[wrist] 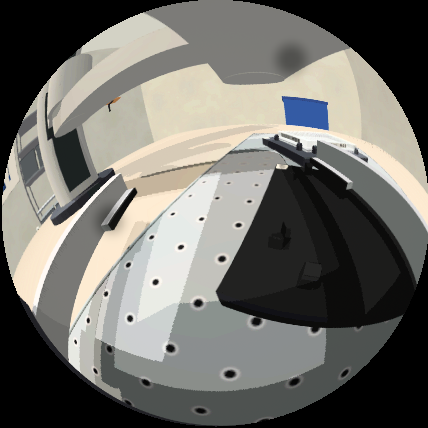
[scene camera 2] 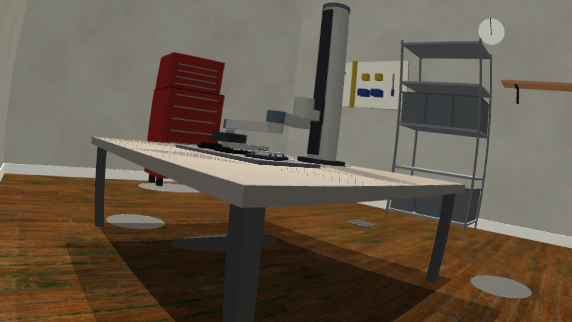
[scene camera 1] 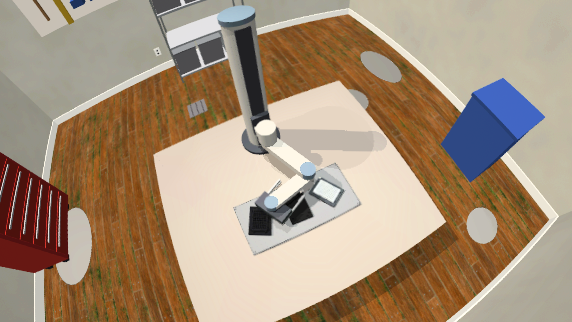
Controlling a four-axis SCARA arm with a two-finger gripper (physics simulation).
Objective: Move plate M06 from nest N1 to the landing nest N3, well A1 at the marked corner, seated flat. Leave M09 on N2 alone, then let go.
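Observation:
My gripper [scene camera 1: 287, 194] [wrist: 222, 158] is open and empty, low above the perforated grey board [scene camera 1: 280, 235] [wrist: 200, 350]. In the wrist view its two fingers stand wide apart, the right one over the edge of a bare black nest [scene camera 1: 301, 214] [wrist: 295, 250]. A black plate [scene camera 1: 260, 221] sits on the nest left of it in scene camera 1. A white plate [scene camera 1: 327, 192] [wrist: 290, 137] sits on a dark nest at the board's right end. The plate and nest names cannot be read, and the arm hides part of the middle nest. In scene camera 2 everything on the board is small and overlapping.
The arm's column [scene camera 1: 245, 75] [scene camera 2: 332, 85] stands on the table [scene camera 1: 210, 260] [scene camera 2: 300, 175] behind the board. A red drawer cabinet [scene camera 1: 30, 220] [scene camera 2: 187, 110], a blue box [scene camera 1: 480, 135] [wrist: 306, 113] and a shelf rack [scene camera 2: 445, 50] stand away from the table.

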